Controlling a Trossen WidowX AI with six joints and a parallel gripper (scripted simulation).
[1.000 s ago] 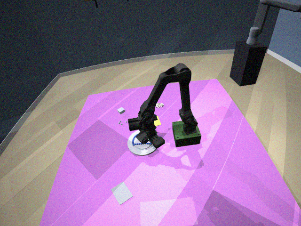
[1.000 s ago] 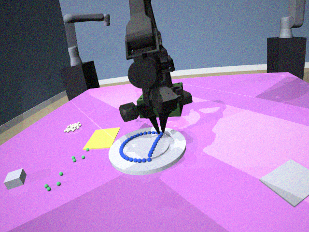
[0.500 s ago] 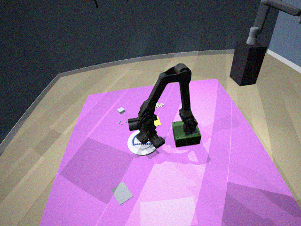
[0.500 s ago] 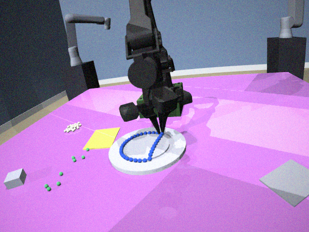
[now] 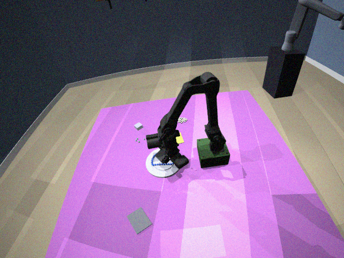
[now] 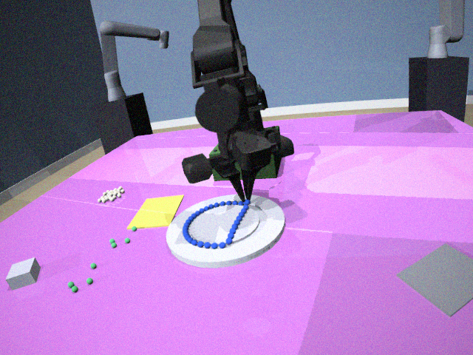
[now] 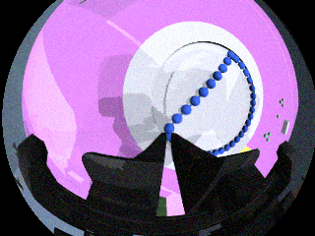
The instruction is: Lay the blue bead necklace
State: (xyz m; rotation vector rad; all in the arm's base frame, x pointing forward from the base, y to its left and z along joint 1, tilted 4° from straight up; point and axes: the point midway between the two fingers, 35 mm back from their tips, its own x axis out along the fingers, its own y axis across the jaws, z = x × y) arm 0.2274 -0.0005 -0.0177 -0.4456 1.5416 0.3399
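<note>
Now: the round white bead board 6 cm ahead of my gripper tip, 3 cm to the right of it and 1 cm below it. Also, from my gripper tip: yellow sheet 1 cm behind, 19 cm to the right, 2 cm below; grey tile 20 cm ahead, 27 cm to the left, 2 cm below; cube 20 cm ahead, 36 cm to the right, 1 cm below.
</note>
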